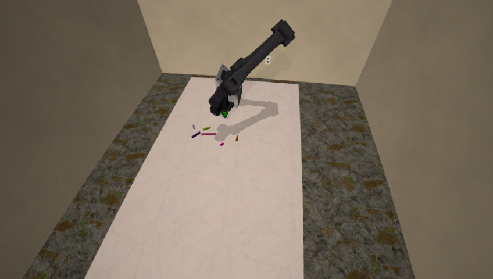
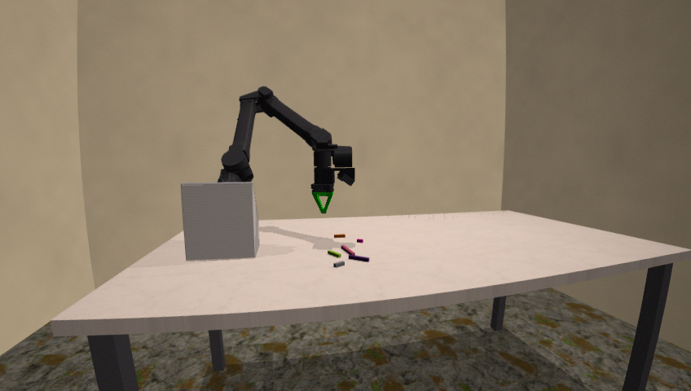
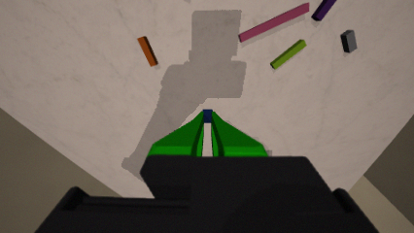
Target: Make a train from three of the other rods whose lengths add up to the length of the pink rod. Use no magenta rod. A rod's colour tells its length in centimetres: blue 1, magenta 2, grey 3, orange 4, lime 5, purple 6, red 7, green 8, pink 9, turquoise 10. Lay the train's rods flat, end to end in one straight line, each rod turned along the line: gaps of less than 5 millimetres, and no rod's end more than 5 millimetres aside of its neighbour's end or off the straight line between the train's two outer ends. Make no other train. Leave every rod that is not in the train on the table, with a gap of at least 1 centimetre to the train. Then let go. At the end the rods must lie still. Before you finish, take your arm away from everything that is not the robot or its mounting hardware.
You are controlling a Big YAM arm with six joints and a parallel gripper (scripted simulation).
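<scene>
Now: the orange rod 70 mm ahead of my hand, 70 mm to the left of it and 110 mm below it. From my hand the other things lie so: magenta rod 130 mm ahead, 10 mm to the right, 110 mm below; pink rod 50 mm ahead, 110 mm to the right, 110 mm below; blue rod right at my hand.
</scene>
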